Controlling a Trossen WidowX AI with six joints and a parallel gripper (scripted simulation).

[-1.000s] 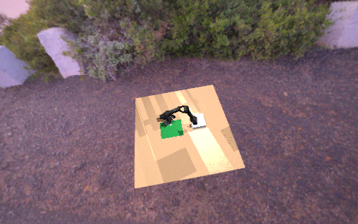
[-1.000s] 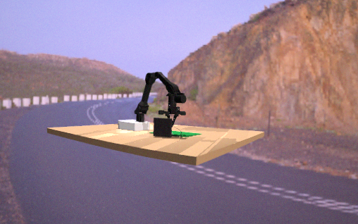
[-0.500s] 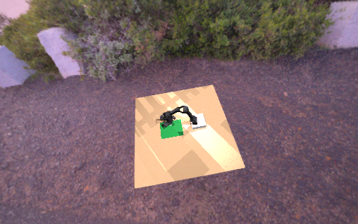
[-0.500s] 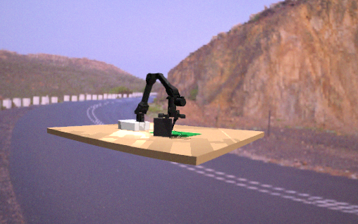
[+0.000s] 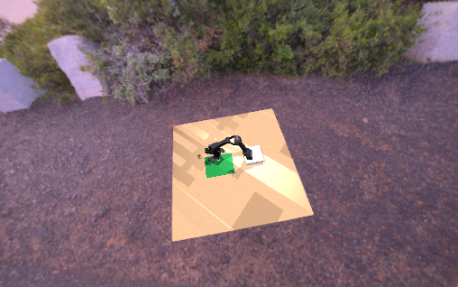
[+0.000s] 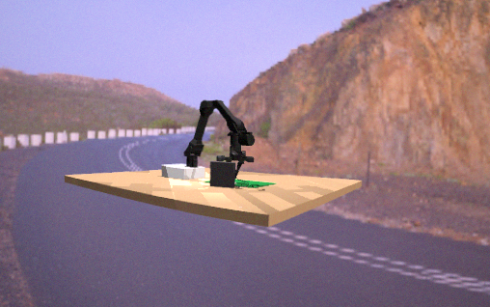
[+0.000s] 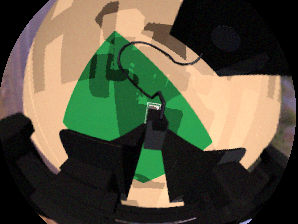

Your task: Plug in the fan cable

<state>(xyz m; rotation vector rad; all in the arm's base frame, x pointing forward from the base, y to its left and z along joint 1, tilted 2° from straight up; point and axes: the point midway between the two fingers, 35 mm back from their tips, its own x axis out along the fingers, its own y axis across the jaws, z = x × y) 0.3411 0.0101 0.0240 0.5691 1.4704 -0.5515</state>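
Right now my gripper tip is 6 cm to the right of the green board, 6 cm above it and 1 cm past it. The rest, counted from my gripper tip: dark fan plug: 1 cm above; then black fan: 12 cm to the right, 5 cm ahead, 2 cm above.
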